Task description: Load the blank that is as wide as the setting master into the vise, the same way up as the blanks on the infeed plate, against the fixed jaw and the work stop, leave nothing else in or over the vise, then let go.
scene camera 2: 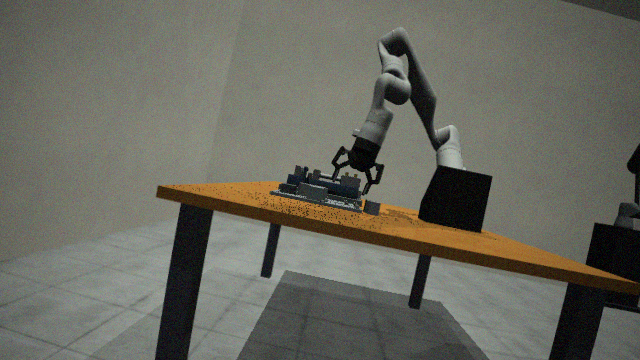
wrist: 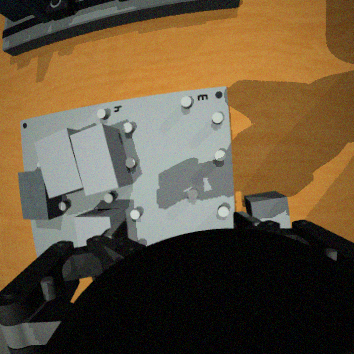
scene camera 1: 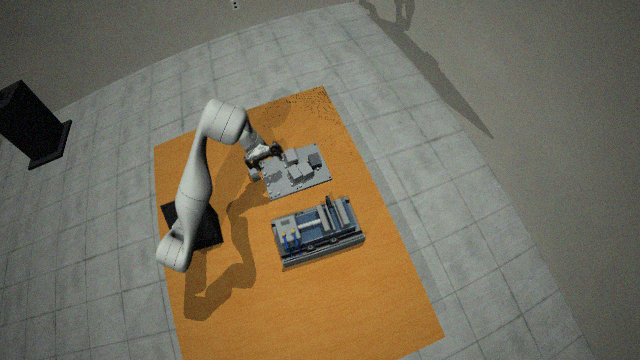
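Pixels of known places: gripper, fingertip midpoint: (scene camera 2: 347, 188) (wrist: 180, 228) (scene camera 1: 270, 164); arm's base, origin of the base link: (scene camera 2: 452, 191).
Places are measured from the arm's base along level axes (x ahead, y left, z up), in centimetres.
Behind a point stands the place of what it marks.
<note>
My gripper (scene camera 1: 265, 162) @(x 34.3, y 19.9, z -6.0 cm) (scene camera 2: 350, 185) @(x 34.3, y 19.9, z -6.0 cm) (wrist: 180, 228) @(x 34.3, y 19.9, z -6.0 cm) is open and empty, low over the near side of the infeed plate (scene camera 1: 280, 191) @(x 35.4, y 9.6, z -10.8 cm) (wrist: 165, 125) @(x 36.6, y 10.9, z -10.8 cm). A small grey block (scene camera 1: 254, 175) @(x 26.8, y 18.3, z -8.0 cm) (scene camera 2: 372, 207) @(x 26.5, y 23.7, z -9.6 cm) (wrist: 268, 206) @(x 27.1, y 18.3, z -8.0 cm) stands on the table beside the plate, by one fingertip. By the other fingertip is a grey block (scene camera 1: 291, 156) @(x 43.1, y 21.7, z -7.2 cm) (wrist: 92, 230) @(x 43.0, y 21.2, z -7.2 cm) on the plate, partly hidden in the wrist view. Two light blocks (wrist: 57, 162) @(x 46.7, y 14.7, z -7.2 cm) (wrist: 95, 159) @(x 42.4, y 14.4, z -7.2 cm) stand side by side there, near a darker block (scene camera 1: 314, 160) @(x 51.4, y 17.7, z -8.4 cm) (wrist: 34, 195) @(x 51.1, y 18.3, z -8.3 cm). The vise (scene camera 1: 312, 232) @(x 42.9, y -12.8, z -5.6 cm) (wrist: 125, 21) @(x 41.5, y -1.3, z -11.2 cm) shows no block between its jaws. I cannot tell which block is the setting master.
White pegs (wrist: 186, 102) @(x 34.4, y 8.9, z -10.0 cm) (wrist: 217, 118) @(x 31.5, y 10.5, z -10.0 cm) stand up from the plate. The vise has an upright dark post (scene camera 1: 328, 202) @(x 51.0, y -5.0, z -2.1 cm) at its jaws and blue lines with yellow ends on its body. The black arm base (scene camera 1: 212, 227) @(x 7.9, y -2.4, z -2.8 cm) (scene camera 2: 455, 200) @(x 0.4, y 7.4, z -3.0 cm) stands on the orange table (scene camera 1: 320, 305) @(x 38.4, y -37.9, z -11.6 cm) (scene camera 2: 440, 245) @(x 15.1, y 58.6, z -11.7 cm).
</note>
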